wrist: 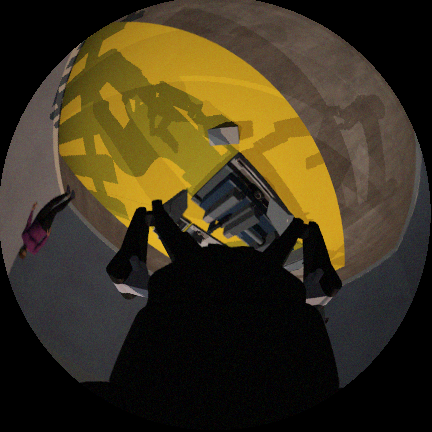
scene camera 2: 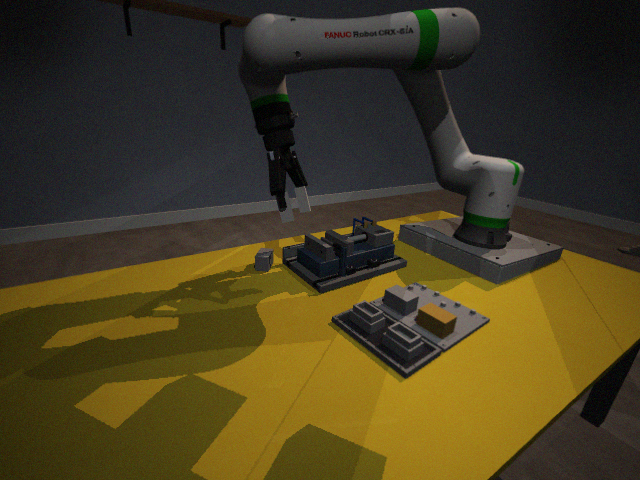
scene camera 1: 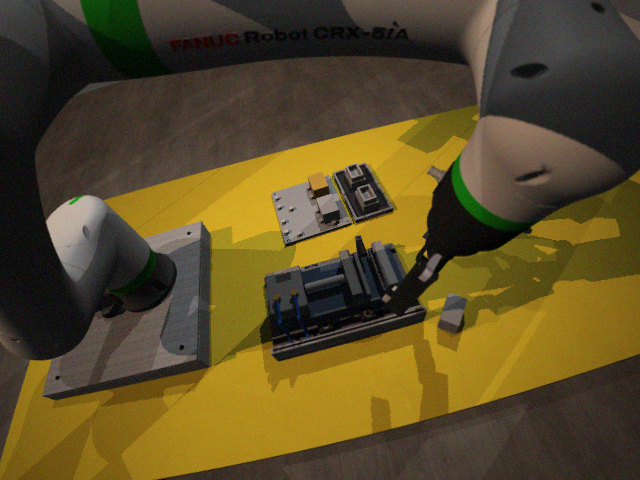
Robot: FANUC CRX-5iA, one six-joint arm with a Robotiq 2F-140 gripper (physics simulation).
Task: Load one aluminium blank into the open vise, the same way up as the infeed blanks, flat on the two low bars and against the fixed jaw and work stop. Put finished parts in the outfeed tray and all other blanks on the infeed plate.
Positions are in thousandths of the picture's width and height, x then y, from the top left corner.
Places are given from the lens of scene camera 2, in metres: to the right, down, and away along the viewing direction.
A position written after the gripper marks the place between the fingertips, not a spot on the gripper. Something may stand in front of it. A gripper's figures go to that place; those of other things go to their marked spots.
gripper (scene camera 2: 465, 451): -0.06, -0.06, 0.85
brass blank (scene camera 2: 679, 666): 0.22, 0.15, 0.64
infeed plate (scene camera 2: 729, 676): 0.30, 0.17, 0.68
outfeed tray (scene camera 2: 585, 720): 0.10, 0.20, 0.61
The marked spots on the infeed plate and the outfeed tray are 0.22 m apart.
